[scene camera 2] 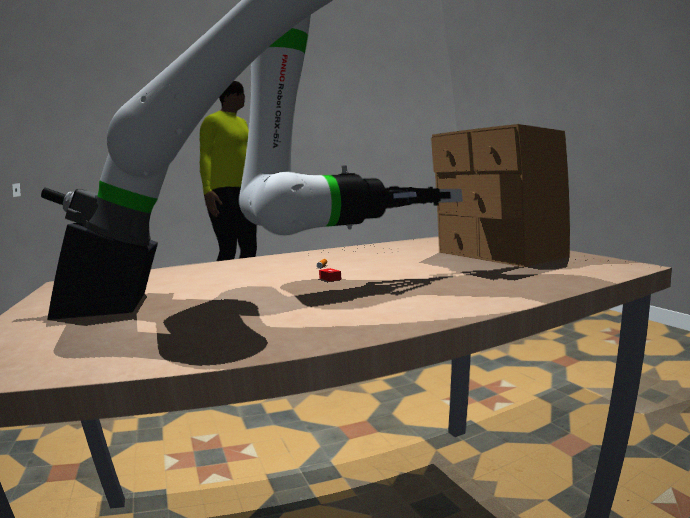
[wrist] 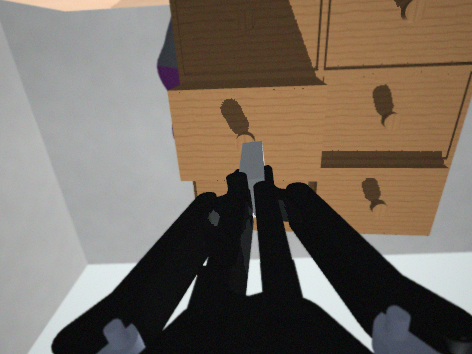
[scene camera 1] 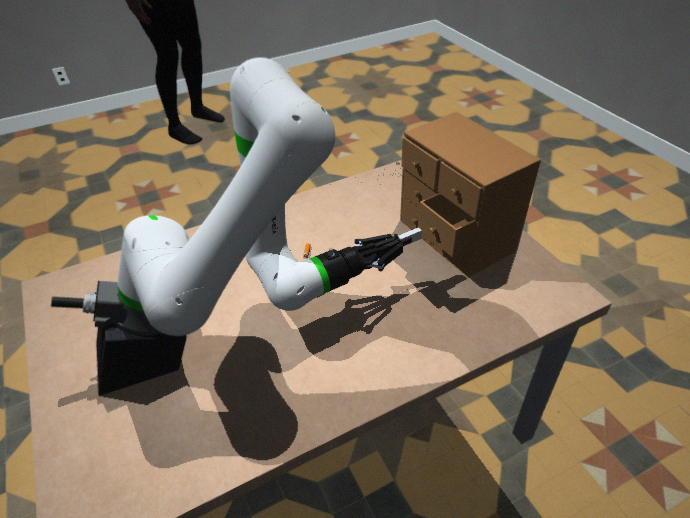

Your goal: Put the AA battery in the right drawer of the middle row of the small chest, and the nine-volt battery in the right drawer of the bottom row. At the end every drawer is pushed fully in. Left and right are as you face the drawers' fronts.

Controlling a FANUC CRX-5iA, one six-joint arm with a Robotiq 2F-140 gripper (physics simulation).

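Places are measured from the arm's base along level axes (x up, y back, z right), in centimetres.
Where they show: gripper, between the fingertips: point(scene camera 2: 459, 195) point(wrist: 254, 157) point(scene camera 1: 420, 233); arm's base, origin of its link: point(scene camera 2: 115, 233).
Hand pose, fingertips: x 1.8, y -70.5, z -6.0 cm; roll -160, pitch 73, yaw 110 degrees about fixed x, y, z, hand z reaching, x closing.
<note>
Things, the pixels of their top centre, and the offset from my fingertips. Level surfaces: height alone.
- small chest, centre of its top: point(scene camera 2: 497, 131) point(scene camera 1: 469, 145) dz -12.8, dx +15.6, dy -17.4 cm
- orange AA battery, centre of its top: point(scene camera 2: 321, 260) point(scene camera 1: 306, 248) dz -18.4, dx -14.3, dy +27.9 cm
- red nine-volt battery, centre of its top: point(scene camera 2: 329, 270) dz -2.8, dx -13.9, dy +28.0 cm
- table, height of its surface: dx -15.7 cm
The small chest point(scene camera 1: 473, 144) point(scene camera 2: 543, 195) point(wrist: 400, 30) stands at the table's far end. Its middle-row right drawer point(scene camera 1: 445, 231) point(scene camera 2: 490, 192) point(wrist: 290, 115) is pulled partly out; the part of its inside that shows in scene camera 1 is dark. The bottom-row right drawer is shaded and looks pushed in. My gripper point(scene camera 1: 413, 234) point(scene camera 2: 454, 195) point(wrist: 254, 157) is shut and empty, its tips before the open drawer's front near the knob; contact is unclear. The orange AA battery point(scene camera 1: 307, 250) point(scene camera 2: 321, 263) lies on the table. The red nine-volt battery point(scene camera 2: 329, 274) lies near it, hidden in scene camera 1.
The other drawers of the chest look pushed in, with small knobs sticking out. The batteries lie on the table point(scene camera 1: 356, 412) point(scene camera 2: 390, 340) between the arm's base point(scene camera 1: 139, 356) point(scene camera 2: 97, 273) and the chest. People stand on the floor behind the table.
</note>
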